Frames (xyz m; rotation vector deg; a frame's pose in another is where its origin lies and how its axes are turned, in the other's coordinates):
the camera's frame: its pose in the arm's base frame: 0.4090 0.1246 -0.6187 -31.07 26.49 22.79
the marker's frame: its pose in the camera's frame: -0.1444 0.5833 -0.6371 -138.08 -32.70 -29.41
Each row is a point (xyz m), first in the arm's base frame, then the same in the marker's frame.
Working: the arm's base frame: its pose in the marker's frame: -0.2136 -0.1644 -1.2584 152.99 59.58 -23.68

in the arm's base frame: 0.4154 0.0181 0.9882
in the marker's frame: -0.0777 -0.2429 -2.3189
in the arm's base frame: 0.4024 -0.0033 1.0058
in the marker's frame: -0.1046 -0.2414 -2.3334
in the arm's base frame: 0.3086 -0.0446 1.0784
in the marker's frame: -0.2116 -0.2934 -2.3735
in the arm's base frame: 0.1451 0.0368 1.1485
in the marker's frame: -0.2831 -0.4755 -2.3718
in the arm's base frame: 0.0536 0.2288 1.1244
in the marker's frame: -0.2116 -0.6616 -2.2939
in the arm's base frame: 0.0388 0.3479 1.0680
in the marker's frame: -0.1305 -0.7376 -2.2216
